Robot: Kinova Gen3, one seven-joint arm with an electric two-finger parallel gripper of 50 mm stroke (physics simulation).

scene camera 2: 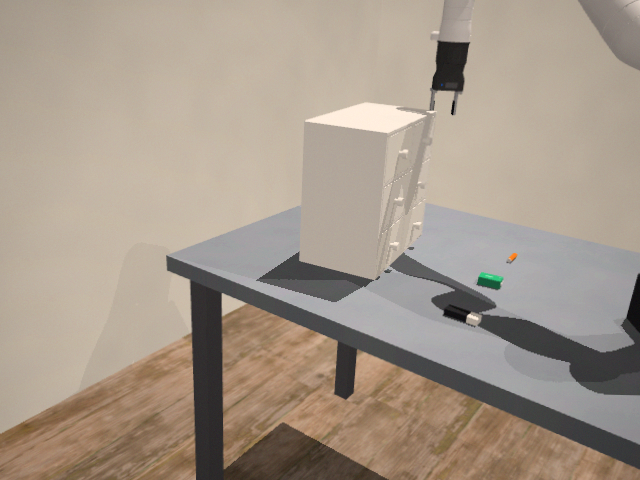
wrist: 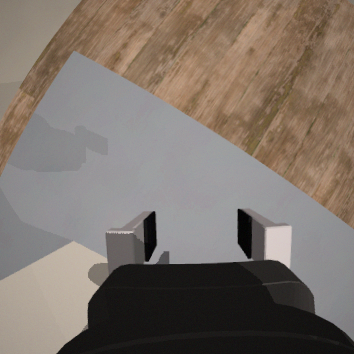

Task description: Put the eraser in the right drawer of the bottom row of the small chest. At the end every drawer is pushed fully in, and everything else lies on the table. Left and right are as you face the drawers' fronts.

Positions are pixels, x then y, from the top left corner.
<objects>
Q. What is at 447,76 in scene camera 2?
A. The gripper.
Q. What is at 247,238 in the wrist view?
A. The gripper.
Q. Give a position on a white chest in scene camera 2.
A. At 344,153
</objects>
